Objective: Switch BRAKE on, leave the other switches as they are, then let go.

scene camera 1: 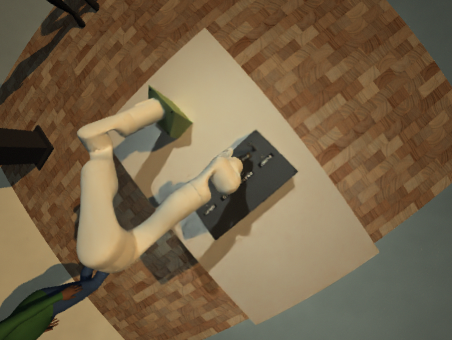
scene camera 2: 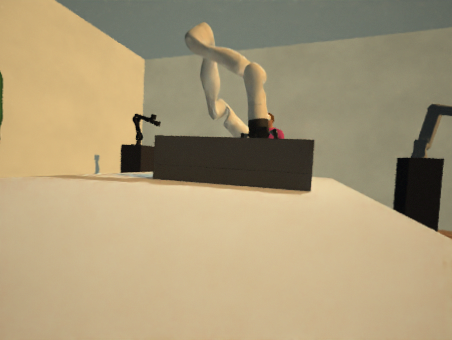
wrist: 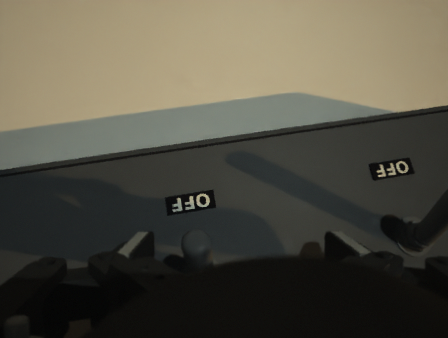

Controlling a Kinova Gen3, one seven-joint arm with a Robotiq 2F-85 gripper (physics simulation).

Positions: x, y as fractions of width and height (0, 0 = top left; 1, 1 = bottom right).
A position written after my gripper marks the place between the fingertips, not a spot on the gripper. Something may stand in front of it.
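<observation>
Dark switch panel (scene camera 2: 0.57, 0.48) (scene camera 1: 0.59, 0.50) (wrist: 0.61, 0.57), visible. My gripper (wrist: 0.53, 0.74), visible too.
</observation>
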